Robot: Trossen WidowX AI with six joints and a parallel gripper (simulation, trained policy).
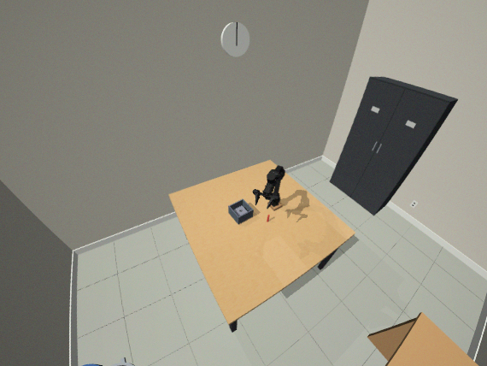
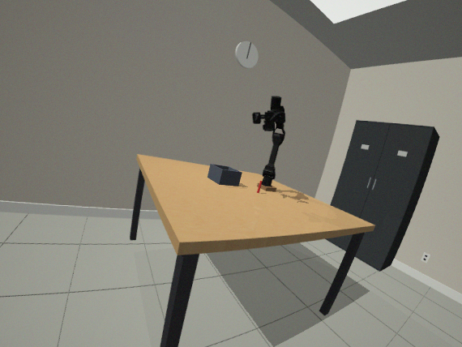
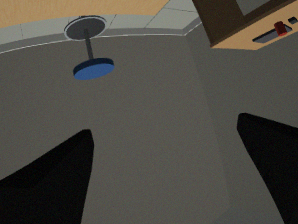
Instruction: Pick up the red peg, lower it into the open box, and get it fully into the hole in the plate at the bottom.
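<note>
My gripper tip is 19 cm past the red peg, 14 cm to the left of it and 38 cm above it. Also, from my gripper tip: grey box 30 cm to the right, 40 cm below; grey plate 30 cm to the right, 38 cm below.
</note>
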